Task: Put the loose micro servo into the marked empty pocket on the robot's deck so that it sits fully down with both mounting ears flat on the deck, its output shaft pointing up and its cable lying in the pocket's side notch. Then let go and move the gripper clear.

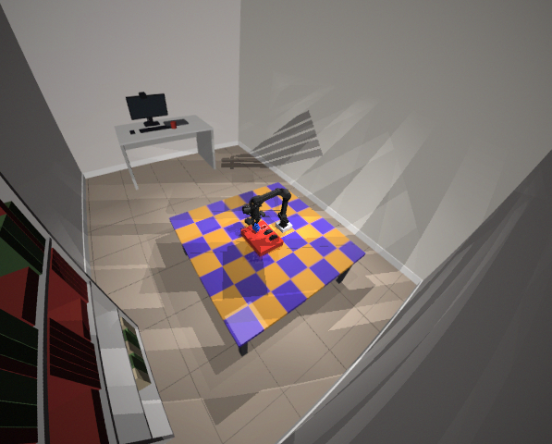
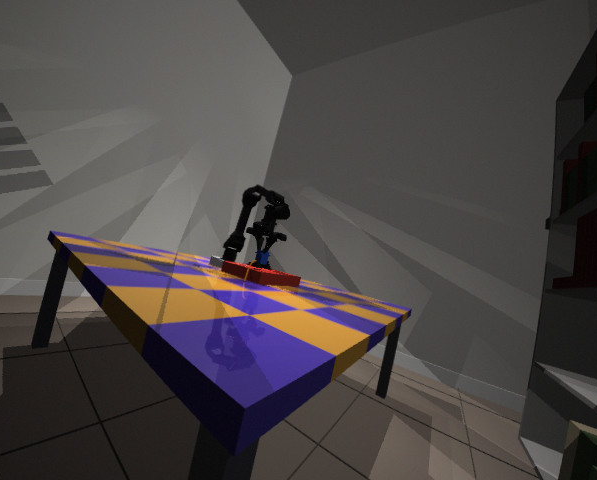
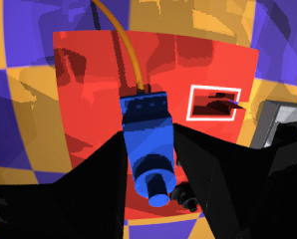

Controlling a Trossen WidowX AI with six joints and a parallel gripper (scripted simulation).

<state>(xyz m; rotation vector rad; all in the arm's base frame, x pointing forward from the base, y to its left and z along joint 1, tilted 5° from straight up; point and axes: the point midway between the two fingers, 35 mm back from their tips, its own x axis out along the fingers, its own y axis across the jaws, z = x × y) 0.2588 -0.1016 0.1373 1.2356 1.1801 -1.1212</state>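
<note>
Now: gripper tip 2 cm short of the red robot deck, 7 cm to the right of it and 10 cm above it.
</note>
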